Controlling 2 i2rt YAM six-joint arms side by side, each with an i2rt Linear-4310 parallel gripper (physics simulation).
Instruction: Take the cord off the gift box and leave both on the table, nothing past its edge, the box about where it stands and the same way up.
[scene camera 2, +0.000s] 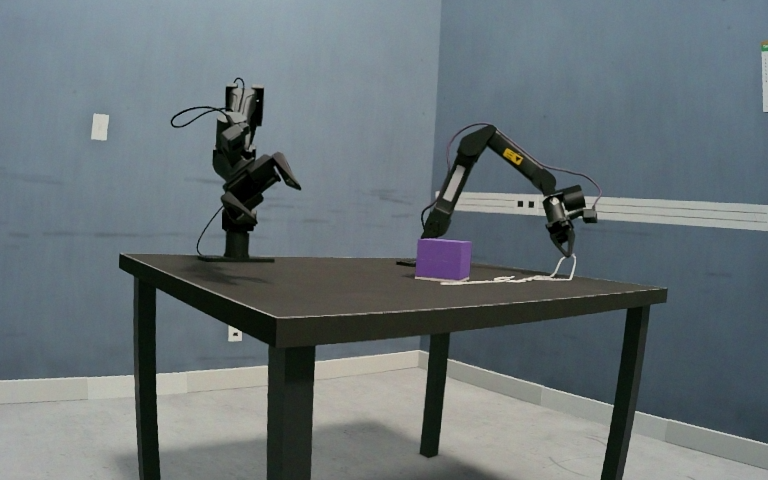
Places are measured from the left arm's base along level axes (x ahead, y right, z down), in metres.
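Where they show: left gripper, fingertip midpoint: (568, 257); right gripper, fingertip midpoint: (278, 204); right arm's base at its link origin: (236, 261).
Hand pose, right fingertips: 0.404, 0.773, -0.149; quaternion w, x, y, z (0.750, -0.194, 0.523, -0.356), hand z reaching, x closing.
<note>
Things, the pixels of their top centre, and the offset from my right fingertips, as dx, dy, dz. "*": a spot on its surface instead.
- purple gift box at its top centre: (445, 240) -0.107, -0.530, +0.056
- white cord at a spot on its surface: (504, 280) * -0.007, -0.645, +0.144
- table's right corner at a spot on its surface: (656, 294) * +0.261, -0.997, +0.163
The purple gift box (443, 259) stands upright on the dark table (396, 326). The white cord (504, 279) lies along the table top from in front of the box's foot toward the right, and its right part rises in a loop to the left gripper. A thin pale line runs along the box's lower edge; I cannot tell whether it is cord. My left gripper (568, 254) points down, low over the table to the right of the box, and is shut on the cord. My right gripper (277, 204) is open, raised at the left, well away from box and cord.
The left arm's base stands behind the box, partly hidden by it. The right arm's base (236, 244) stands at the table's back left. The table's right corner (656, 294) lies beyond the cord's raised loop.
</note>
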